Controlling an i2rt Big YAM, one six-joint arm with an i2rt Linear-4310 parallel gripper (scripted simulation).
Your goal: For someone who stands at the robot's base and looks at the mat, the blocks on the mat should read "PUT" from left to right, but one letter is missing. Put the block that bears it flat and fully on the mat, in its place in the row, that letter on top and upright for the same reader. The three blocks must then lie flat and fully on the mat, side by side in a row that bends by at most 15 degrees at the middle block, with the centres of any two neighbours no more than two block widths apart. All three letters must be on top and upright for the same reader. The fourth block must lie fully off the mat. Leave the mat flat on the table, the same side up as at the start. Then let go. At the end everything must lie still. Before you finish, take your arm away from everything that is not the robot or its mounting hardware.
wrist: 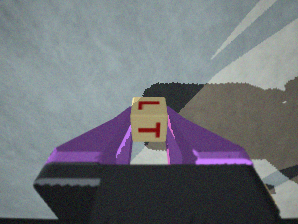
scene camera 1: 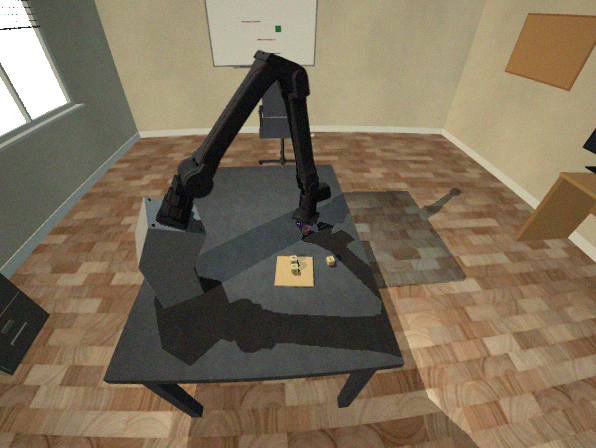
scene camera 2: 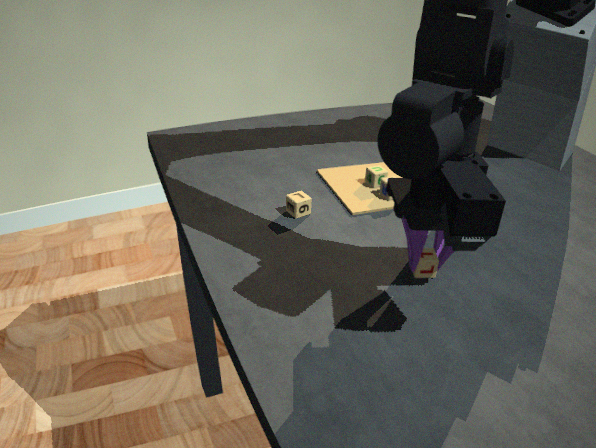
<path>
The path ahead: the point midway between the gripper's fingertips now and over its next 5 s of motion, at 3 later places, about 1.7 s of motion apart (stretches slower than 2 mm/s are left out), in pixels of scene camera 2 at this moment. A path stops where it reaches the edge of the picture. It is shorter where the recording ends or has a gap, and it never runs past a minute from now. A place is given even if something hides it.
My gripper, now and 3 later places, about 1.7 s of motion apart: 423, 268; 369, 122; 361, 166; 362, 169
</path>
